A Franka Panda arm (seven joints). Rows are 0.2 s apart.
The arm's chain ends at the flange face. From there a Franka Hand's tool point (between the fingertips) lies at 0.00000 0.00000 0.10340 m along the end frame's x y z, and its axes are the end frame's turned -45 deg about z.
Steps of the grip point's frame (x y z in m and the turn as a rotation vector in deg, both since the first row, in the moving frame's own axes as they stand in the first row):
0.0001 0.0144 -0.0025 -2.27 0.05 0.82
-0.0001 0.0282 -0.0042 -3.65 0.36 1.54
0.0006 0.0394 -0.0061 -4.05 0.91 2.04
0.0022 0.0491 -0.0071 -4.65 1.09 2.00
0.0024 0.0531 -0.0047 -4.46 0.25 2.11
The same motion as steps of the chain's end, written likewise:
0.0073 0.0073 -0.0024 -1.57 1.64 0.82
0.0148 0.0157 -0.0040 -2.33 2.84 1.54
0.0220 0.0233 -0.0058 -2.22 3.51 2.04
0.0290 0.0285 -0.0067 -2.52 4.06 2.00
0.0333 0.0304 -0.0044 -2.98 3.33 2.11

